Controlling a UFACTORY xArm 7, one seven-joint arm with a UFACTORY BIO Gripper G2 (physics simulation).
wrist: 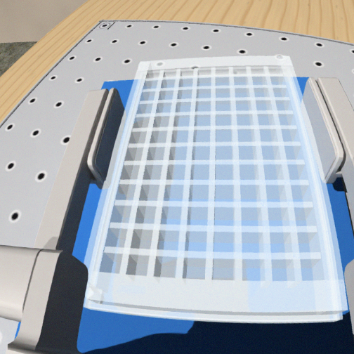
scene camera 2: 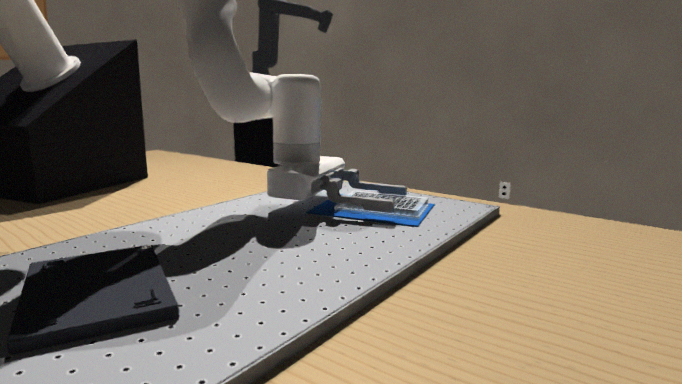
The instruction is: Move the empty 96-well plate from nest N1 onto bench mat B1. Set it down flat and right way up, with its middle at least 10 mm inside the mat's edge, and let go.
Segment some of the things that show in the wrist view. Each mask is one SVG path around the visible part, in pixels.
My gripper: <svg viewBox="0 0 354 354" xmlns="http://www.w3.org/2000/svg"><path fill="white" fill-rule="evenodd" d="M353 258L353 260L346 264L344 269L344 281L354 343ZM117 88L110 88L110 91L107 88L88 91L55 176L33 248L0 244L0 317L20 322L18 334L13 341L7 344L5 354L83 354L77 349L77 336L88 281L88 270L84 263L72 255L89 183L96 183L97 187L102 189L103 182L107 176L114 142L124 113L124 106ZM308 77L302 99L313 129L326 183L334 183L336 177L343 177L354 215L354 110L339 79L336 77L317 77L315 80L314 77Z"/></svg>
A clear 96-well plate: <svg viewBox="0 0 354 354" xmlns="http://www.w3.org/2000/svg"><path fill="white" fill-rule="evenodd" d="M289 55L176 58L140 61L138 63L114 142L107 176L100 192L84 256L84 264L88 270L88 281L83 303L84 308L126 315L206 322L307 323L343 320L342 312L348 310L332 208L313 129Z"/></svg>
